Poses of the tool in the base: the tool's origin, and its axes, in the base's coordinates. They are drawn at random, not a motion.
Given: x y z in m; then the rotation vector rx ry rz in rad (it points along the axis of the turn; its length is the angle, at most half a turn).
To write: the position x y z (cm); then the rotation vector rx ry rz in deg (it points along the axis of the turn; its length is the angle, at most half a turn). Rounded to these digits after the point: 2 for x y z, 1 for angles.
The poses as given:
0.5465 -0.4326 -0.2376 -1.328 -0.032 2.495
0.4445 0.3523 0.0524 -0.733 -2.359 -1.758
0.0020 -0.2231 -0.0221 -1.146 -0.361 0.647
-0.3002 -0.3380 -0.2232 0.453 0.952 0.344
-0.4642 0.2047 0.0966 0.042 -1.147 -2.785
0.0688 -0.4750 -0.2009 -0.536 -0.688 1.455
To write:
54.65 -43.26 -23.76 -76.1 -1.8 143.0
44.45 35.23 5.24 -42.0 -135.2 -100.7
0.20 -22.31 -2.21 -65.7 -20.7 37.1
-30.02 -33.80 -22.32 26.0 54.5 19.7
-46.42 20.47 9.66 2.4 -65.7 -159.6
6.88 -47.50 -20.09 -30.7 -39.4 83.4

